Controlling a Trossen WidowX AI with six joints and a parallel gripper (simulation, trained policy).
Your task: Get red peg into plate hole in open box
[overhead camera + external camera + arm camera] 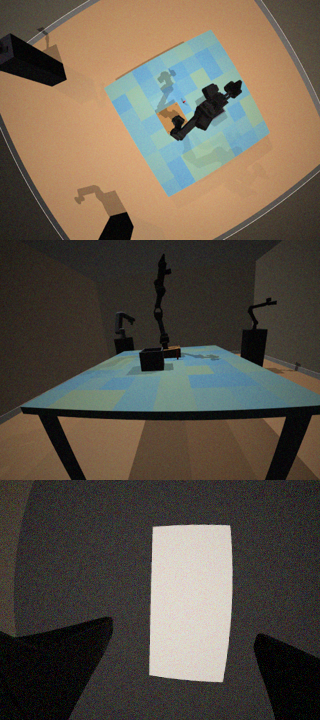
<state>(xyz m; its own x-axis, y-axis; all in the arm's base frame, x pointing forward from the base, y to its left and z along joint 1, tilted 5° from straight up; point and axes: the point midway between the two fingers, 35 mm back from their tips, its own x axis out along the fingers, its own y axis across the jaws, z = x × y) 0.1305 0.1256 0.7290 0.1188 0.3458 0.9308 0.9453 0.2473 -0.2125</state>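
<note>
Now: gripper tip 810 mm above the red peg, 70 mm to the right of it and 20 mm short of it. From my gripper tip the other things lie so: light grey plate (800 mm below, 240 mm ahead, 90 mm to the right).
</note>
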